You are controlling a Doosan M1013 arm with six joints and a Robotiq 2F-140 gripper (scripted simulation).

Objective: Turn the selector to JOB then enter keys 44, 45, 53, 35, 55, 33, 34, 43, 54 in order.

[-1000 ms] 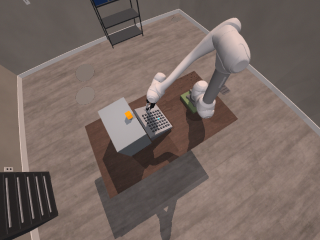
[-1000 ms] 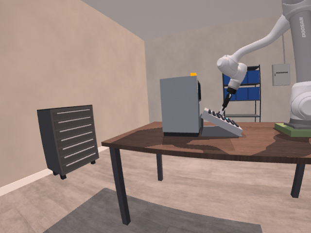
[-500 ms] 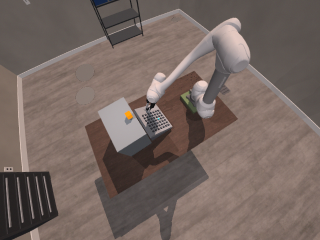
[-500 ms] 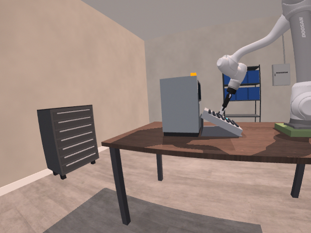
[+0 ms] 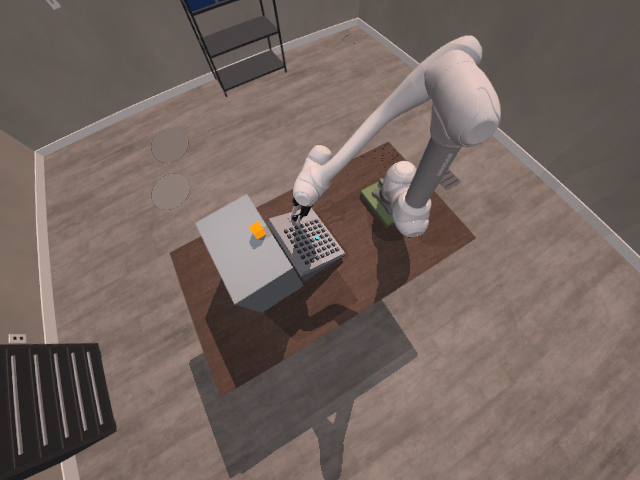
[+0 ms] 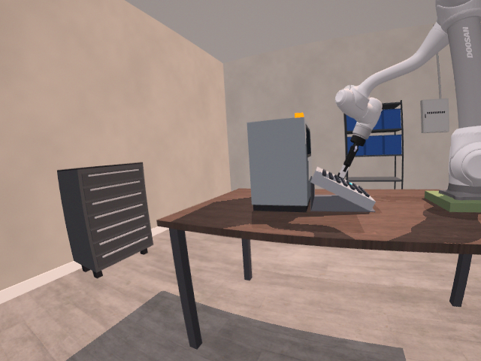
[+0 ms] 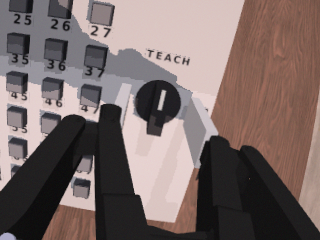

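My gripper is now 2 cm short of the black selector knob and 2 cm above it. The rest, counted from my hand: key 44: 16 cm to the left, 3 cm below; then sloped keypad: 3 cm ahead, 11 cm to the left, 7 cm below.
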